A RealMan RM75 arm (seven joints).
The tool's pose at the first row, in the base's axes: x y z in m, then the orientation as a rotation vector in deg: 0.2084 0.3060 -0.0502 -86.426 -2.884 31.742
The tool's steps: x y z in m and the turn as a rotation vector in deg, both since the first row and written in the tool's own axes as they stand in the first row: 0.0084 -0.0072 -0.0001 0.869 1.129 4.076; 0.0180 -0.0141 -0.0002 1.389 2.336 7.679; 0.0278 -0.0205 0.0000 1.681 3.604 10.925; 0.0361 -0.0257 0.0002 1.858 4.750 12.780; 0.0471 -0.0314 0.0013 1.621 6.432 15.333; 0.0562 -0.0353 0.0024 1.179 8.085 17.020; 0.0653 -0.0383 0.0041 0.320 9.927 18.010; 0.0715 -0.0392 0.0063 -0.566 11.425 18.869; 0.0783 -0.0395 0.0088 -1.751 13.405 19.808; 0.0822 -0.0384 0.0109 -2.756 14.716 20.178; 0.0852 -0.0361 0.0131 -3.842 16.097 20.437; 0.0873 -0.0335 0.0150 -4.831 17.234 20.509; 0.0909 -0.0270 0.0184 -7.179 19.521 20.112; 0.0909 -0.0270 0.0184 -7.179 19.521 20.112
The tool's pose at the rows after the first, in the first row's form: 0.2181 0.3093 -0.0459 -86.240 1.309 34.100; 0.2287 0.3131 -0.0423 -86.299 5.122 36.017; 0.2392 0.3172 -0.0392 -86.512 8.665 37.600; 0.2480 0.3206 -0.0368 -86.702 11.026 38.172; 0.2590 0.3260 -0.0346 -87.429 14.248 38.899; 0.2678 0.3306 -0.0336 -88.298 16.740 38.969; 0.2761 0.3356 -0.0334 -89.591 18.748 38.362; 0.2810 0.3400 -0.0342 -90.817 20.388 37.913; 0.2862 0.3449 -0.0358 -92.432 22.410 37.153; 0.2885 0.3483 -0.0378 -93.708 23.508 36.455; 0.2896 0.3514 -0.0407 -95.072 24.560 35.609; 0.2899 0.3538 -0.0437 -96.281 25.297 34.799; 0.2897 0.3581 -0.0506 -99.051 26.275 32.731; 0.2897 0.3581 -0.0506 -99.051 26.275 32.731
